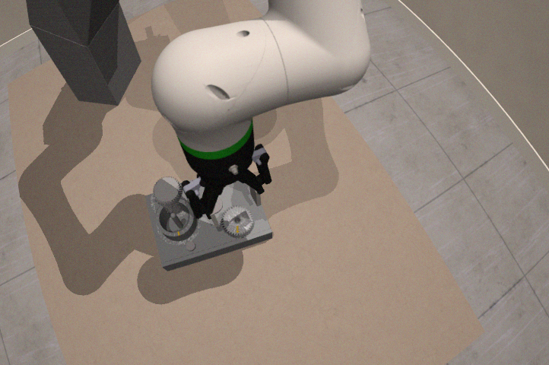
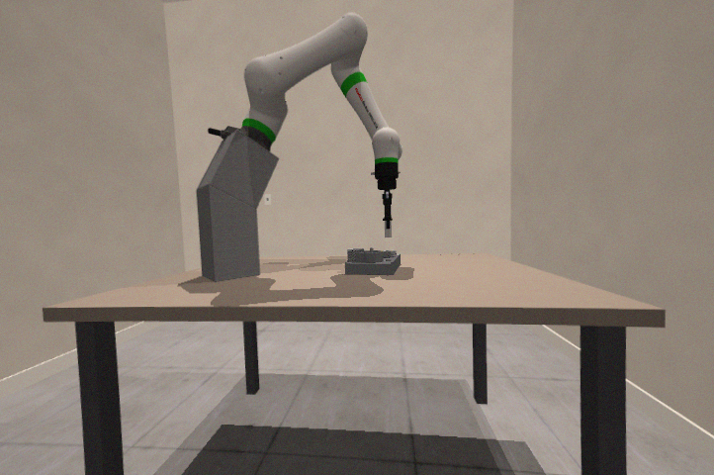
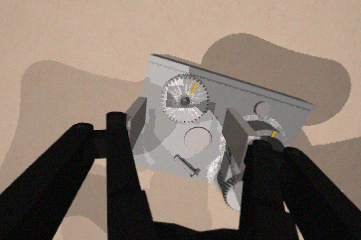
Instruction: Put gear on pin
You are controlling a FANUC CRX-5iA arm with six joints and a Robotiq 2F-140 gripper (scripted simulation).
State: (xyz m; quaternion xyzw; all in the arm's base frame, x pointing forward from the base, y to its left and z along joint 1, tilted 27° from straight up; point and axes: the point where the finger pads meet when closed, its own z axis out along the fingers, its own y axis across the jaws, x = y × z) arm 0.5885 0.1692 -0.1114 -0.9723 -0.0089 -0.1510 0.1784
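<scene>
My hand is 9 cm above the gear. Round my hand: round disc: 6 cm behind, 3 cm to the right, 11 cm below; bolt: 11 cm behind, 3 cm to the right, 10 cm below.
</scene>
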